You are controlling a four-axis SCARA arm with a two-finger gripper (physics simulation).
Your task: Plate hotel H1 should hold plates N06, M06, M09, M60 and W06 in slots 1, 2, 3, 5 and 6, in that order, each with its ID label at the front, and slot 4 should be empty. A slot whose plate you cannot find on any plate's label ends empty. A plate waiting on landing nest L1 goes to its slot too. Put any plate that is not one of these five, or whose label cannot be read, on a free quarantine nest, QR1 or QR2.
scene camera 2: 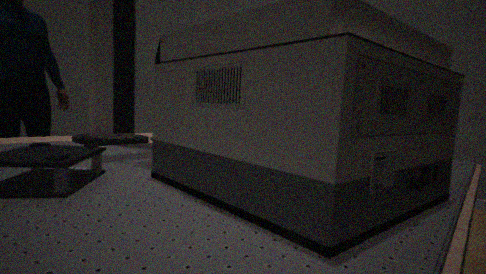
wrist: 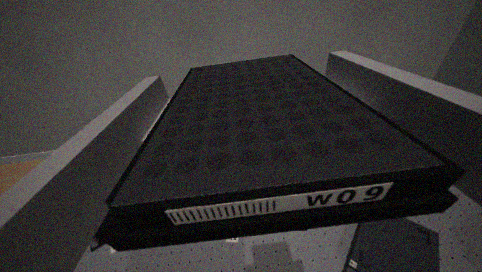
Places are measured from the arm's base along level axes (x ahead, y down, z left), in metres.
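Where they show: gripper, fingertip midpoint: (wrist: 245, 80); arm's base, link origin: (scene camera 2: 112, 142).
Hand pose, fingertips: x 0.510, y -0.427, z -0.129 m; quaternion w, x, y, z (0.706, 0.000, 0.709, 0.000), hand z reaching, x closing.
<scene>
Things, the pixels of their top centre, and the offset from my fingertips. Level surfaces: height alone.
- black plate labelled W09, top centre: (wrist: 248, 89) dx -0.024, dy -0.004, dz +0.000 m
- perforated table, surface height: dy +0.414 m
- large grey instrument box, top centre: (scene camera 2: 303, 43) dx +0.293, dy +0.159, dz +0.031 m
- dark block, top centre: (scene camera 2: 48, 148) (wrist: 396, 246) dx +0.005, dy +0.358, dz -0.258 m
A black plate labelled W09 (wrist: 280, 120) fills the middle of the wrist view. Its top shows faint round wells, and its label with bars and the characters W09 faces the camera. My gripper (wrist: 245, 80) is shut on this plate, with one finger along each long side. The plate is held up above the perforated table (wrist: 200, 257). The gripper does not show in scene camera 2. I cannot make out hotel H1, and I cannot identify any nest by name.
A large grey instrument box (scene camera 2: 245, 120) stands on the perforated table (scene camera 2: 150, 225) in scene camera 2. A low dark raised stand (scene camera 2: 45, 156) is at left, with a dark round base behind. A person (scene camera 2: 25, 70) stands at the back. A dark block (wrist: 400, 245) with a small pale tag lies below the plate.
</scene>
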